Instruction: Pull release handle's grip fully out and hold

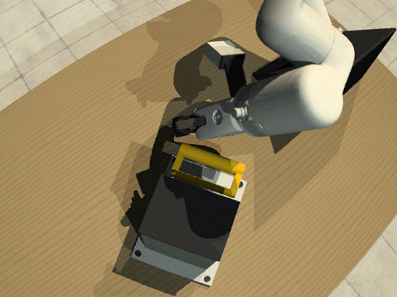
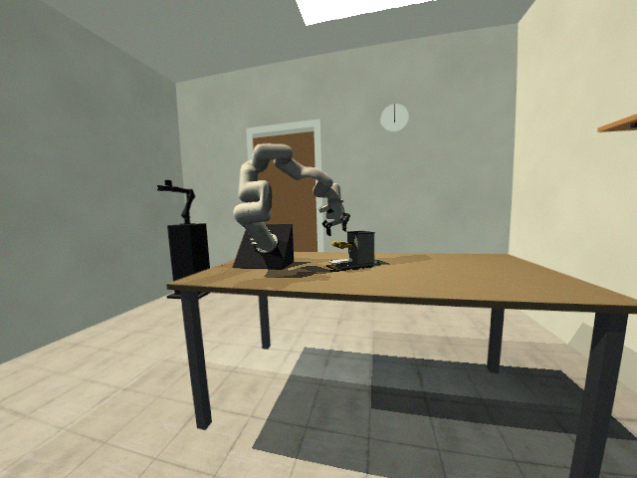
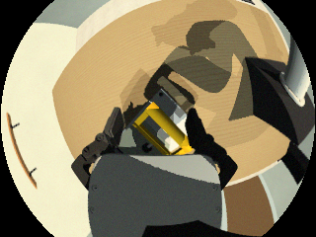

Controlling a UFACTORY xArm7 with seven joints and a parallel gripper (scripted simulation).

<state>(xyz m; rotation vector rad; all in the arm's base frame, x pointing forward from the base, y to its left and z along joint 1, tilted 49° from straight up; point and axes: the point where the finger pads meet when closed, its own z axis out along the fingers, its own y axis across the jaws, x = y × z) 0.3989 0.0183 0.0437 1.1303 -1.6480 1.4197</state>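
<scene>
Right now the base plate is 180 mm below my hand, 90 mm to the left of it and 90 mm ahead of it.
</scene>
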